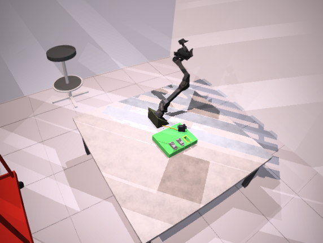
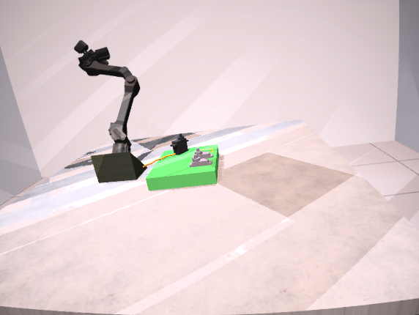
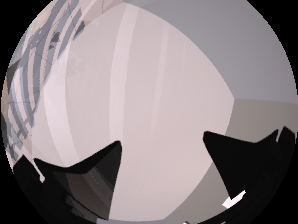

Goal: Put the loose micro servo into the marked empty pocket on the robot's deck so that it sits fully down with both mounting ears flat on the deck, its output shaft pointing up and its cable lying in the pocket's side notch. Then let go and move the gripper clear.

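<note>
The green deck lies 490 mm ahead of my gripper tip, 510 mm to the right of it and 530 mm below it.
</note>
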